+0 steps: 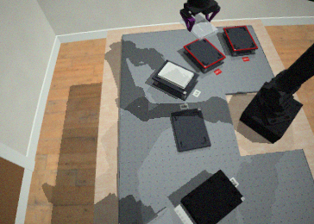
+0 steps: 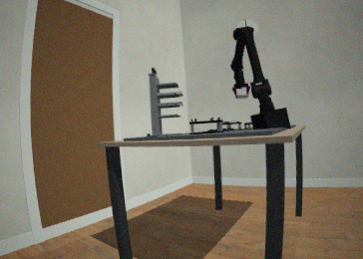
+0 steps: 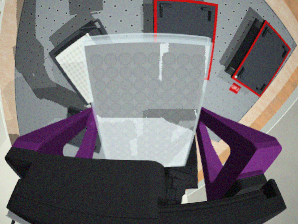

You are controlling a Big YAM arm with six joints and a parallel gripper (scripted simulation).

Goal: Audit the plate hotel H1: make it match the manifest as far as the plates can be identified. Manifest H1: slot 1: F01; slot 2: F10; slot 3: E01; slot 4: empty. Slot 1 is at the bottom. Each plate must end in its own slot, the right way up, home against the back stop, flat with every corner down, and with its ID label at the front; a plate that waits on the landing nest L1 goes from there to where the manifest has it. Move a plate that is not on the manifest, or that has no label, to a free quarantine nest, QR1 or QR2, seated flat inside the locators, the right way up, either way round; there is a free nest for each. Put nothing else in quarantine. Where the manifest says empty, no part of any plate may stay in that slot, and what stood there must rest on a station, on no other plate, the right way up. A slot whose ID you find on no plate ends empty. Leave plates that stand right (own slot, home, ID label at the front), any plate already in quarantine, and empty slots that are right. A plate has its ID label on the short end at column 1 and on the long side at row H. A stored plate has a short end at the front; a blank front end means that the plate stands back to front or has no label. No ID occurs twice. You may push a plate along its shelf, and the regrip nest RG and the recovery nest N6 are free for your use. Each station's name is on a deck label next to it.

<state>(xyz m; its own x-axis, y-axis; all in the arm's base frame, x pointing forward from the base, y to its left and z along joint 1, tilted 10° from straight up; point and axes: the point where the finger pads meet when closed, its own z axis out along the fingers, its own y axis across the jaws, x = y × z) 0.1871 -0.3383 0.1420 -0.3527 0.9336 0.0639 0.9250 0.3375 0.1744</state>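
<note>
My gripper is now 6 cm past the red-edged nest, 5 cm to the left of it and 21 cm above it. From my hand the other things lie so: pale plate: right at my hand; red-framed nest: 26 cm behind, 10 cm to the right, 21 cm below; L1 label: 2 cm ahead, 14 cm to the left, 24 cm below.
</note>
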